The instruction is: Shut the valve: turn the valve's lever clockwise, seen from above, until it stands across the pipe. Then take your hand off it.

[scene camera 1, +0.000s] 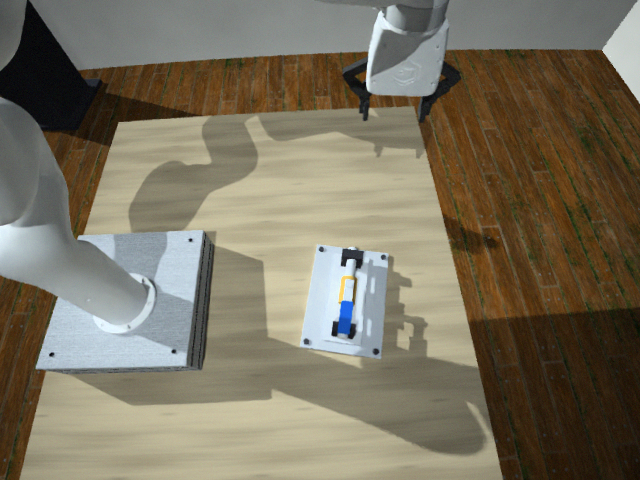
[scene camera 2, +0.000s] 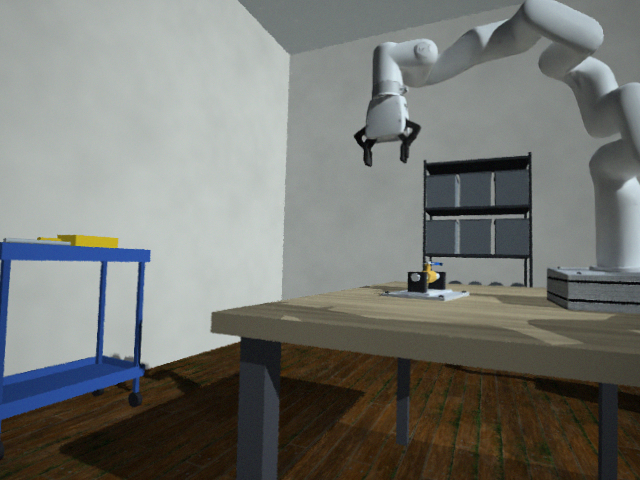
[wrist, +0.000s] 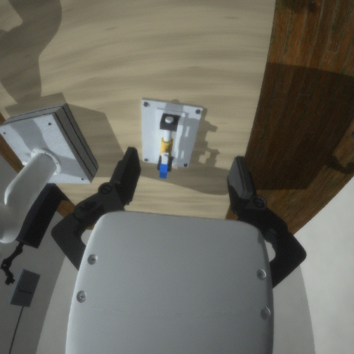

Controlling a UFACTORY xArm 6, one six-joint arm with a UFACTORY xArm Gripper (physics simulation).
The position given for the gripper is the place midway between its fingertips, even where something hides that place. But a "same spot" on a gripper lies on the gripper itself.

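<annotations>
The gripper is visible in scene camera 1 (392, 116), and both scene camera 2 and the wrist view show it too. On the gripper, (scene camera 2: 406, 142) and (wrist: 103, 184) are the same spot.
</annotations>
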